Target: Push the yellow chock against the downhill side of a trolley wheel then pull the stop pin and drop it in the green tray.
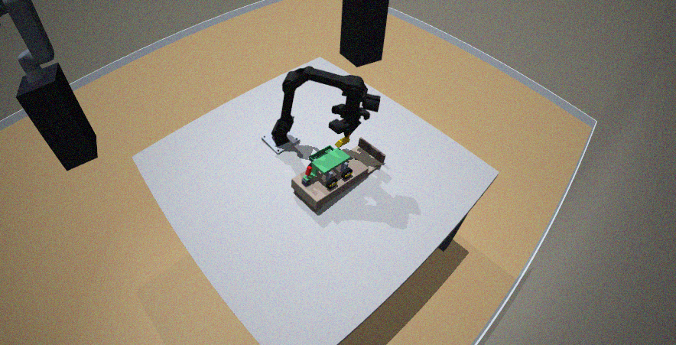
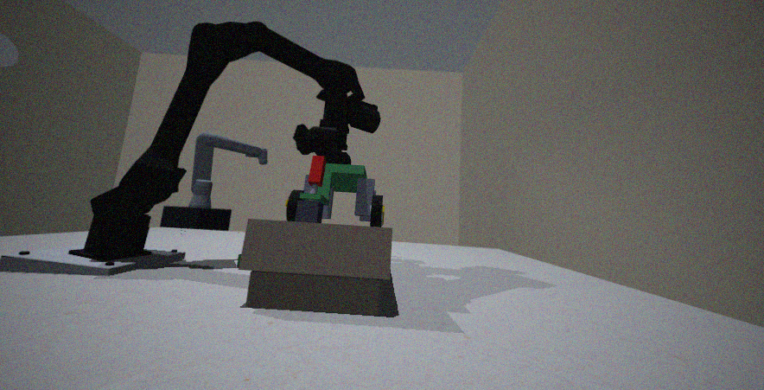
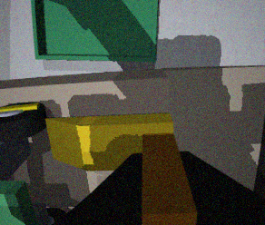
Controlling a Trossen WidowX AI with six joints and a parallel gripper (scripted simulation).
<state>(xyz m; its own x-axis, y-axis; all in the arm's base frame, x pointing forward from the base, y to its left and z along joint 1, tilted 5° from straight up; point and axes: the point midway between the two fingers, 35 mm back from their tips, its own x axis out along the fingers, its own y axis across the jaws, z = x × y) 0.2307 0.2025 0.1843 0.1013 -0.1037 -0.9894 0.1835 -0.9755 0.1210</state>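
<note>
Right now the stop pin is 240 mm to the right of my gripper tip, 90 mm ahead of it and 20 mm below it. Also, from my gripper tip: raised end wall (120 mm to the left, 120 mm below, 30 mm ahead); then yellow chock (20 mm to the right, 10 mm below); then green-decked trolley (140 mm to the right, 90 mm ahead, 40 mm below).
</note>
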